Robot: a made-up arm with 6 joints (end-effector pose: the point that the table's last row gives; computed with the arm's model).
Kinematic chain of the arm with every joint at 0, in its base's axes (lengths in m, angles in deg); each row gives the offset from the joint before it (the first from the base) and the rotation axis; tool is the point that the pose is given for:
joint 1: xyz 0 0 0.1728 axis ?
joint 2: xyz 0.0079 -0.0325 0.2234 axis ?
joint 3: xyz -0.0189 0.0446 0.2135 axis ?
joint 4: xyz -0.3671 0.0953 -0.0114 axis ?
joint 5: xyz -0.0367 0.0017 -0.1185 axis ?
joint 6: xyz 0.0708 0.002 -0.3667 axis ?
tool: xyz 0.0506 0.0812 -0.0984
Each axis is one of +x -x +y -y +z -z.
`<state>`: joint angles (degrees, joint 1 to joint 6).
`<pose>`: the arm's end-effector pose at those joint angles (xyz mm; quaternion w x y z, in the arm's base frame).
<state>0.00 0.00 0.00 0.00 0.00 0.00</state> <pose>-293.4 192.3 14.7 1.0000 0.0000 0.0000 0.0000</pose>
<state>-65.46 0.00 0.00 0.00 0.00 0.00</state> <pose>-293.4 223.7 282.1 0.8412 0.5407 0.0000 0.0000</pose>
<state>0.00 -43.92 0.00 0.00 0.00 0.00</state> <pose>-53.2 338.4 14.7 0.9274 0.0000 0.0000 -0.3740</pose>
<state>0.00 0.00 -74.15 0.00 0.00 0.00</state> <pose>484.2 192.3 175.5 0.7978 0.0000 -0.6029 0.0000</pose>
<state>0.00 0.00 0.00 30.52 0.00 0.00</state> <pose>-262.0 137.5 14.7 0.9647 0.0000 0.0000 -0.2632</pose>
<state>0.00 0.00 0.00 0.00 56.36 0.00</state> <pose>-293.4 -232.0 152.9 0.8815 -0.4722 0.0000 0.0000</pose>
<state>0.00 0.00 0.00 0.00 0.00 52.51</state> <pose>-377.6 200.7 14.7 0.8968 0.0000 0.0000 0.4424</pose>
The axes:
joint 1: -x
joint 2: +z
joint 3: +y
joint 4: -z
joint 5: -x
joint 6: +z

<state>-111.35 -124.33 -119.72 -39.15 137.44 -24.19</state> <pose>37.0 -325.0 176.0 0.1820 -0.9703 0.1506 0.0525</pose>
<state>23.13 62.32 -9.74 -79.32 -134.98 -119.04</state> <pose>-605.7 -351.9 814.4 0.3233 -0.6486 0.6882 -0.0346</pose>
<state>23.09 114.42 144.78 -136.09 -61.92 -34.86</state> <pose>-85.9 793.4 1060.7 0.3489 0.1509 -0.8509 0.3625</pose>
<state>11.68 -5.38 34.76 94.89 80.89 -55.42</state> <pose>-806.7 241.8 877.9 0.0153 -0.7947 0.2497 -0.5530</pose>
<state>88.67 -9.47 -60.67 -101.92 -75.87 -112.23</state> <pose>-107.3 -421.9 36.0 0.6086 -0.7491 -0.0765 -0.2500</pose>
